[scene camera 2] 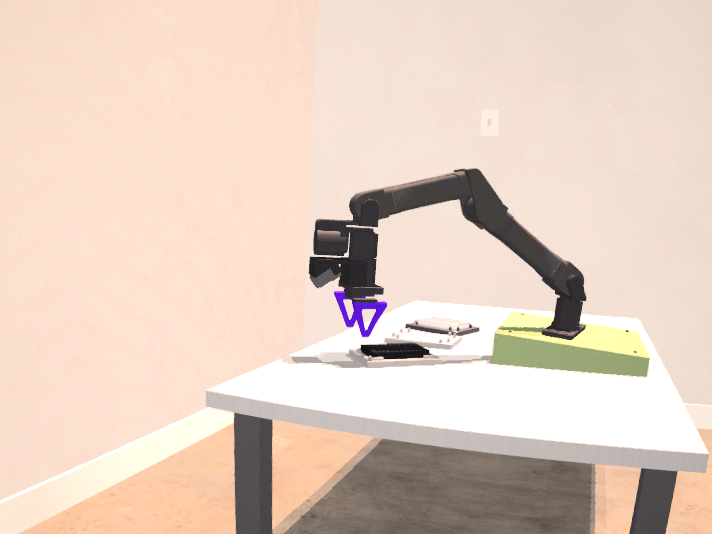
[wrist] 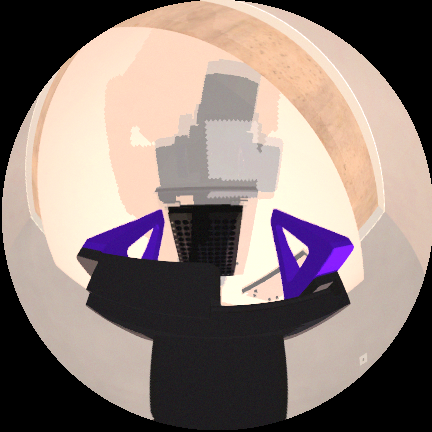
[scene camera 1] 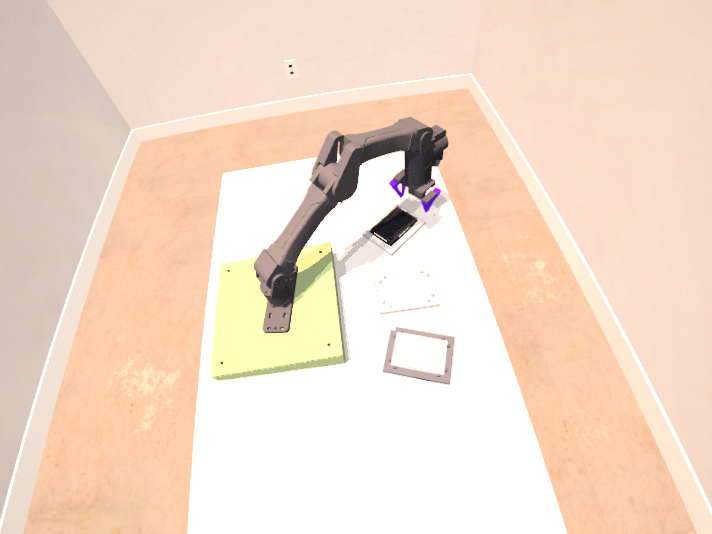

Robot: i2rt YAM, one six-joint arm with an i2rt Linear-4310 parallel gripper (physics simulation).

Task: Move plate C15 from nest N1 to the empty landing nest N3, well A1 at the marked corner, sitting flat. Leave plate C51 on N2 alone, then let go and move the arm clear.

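Note:
My gripper (scene camera 1: 414,202) (scene camera 2: 358,330) (wrist: 217,214) is open and empty, its purple fingers wide apart and pointing down. It hangs above the far end of a black well plate (scene camera 1: 394,225) (scene camera 2: 394,350) (wrist: 215,240), which shows between the fingers in the wrist view. The black plate lies flat on a pale nest (scene camera 1: 382,243) (scene camera 2: 396,361). An empty pale nest (scene camera 1: 407,290) (scene camera 2: 422,339) with small corner posts is the middle one. A white plate (scene camera 1: 418,352) (scene camera 2: 441,323) sits on a dark grey nest (scene camera 1: 416,377). Plate and nest labels and well A1 are not readable.
A raised yellow-green base block (scene camera 1: 310,339) (scene camera 2: 569,353) carries the arm (scene camera 1: 307,221) (scene camera 2: 422,193) beside the row of nests. The white table (scene camera 1: 345,448) (scene camera 2: 448,396) has its edge close beyond the gripper. The arm's shadow falls around the black plate.

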